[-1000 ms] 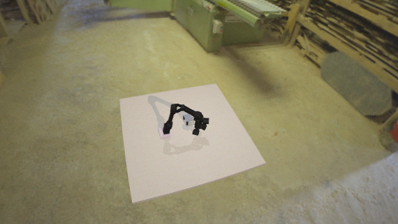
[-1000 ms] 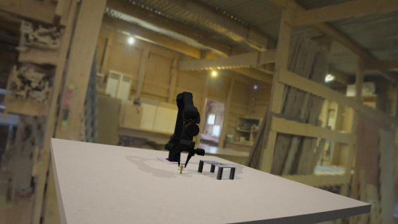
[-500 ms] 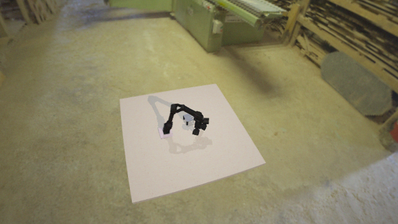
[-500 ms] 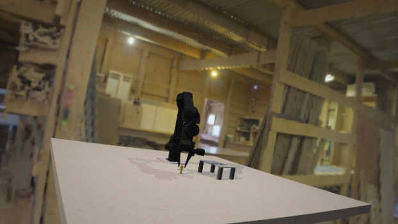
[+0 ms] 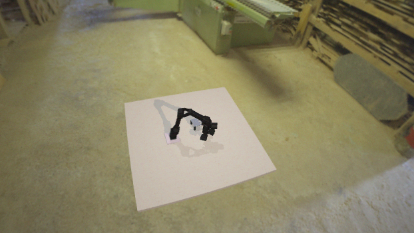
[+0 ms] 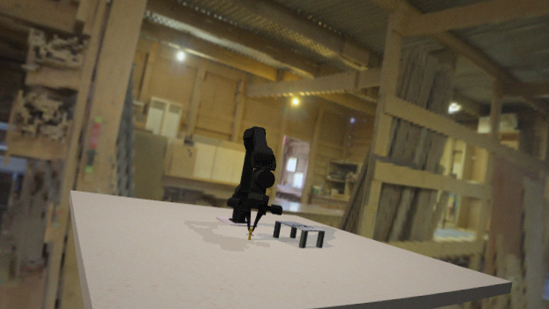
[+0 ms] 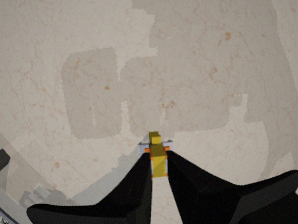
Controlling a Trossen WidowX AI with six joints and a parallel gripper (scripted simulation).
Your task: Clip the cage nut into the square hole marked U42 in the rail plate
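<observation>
The yellow cage nut is 10 mm below my gripper tip.
</observation>
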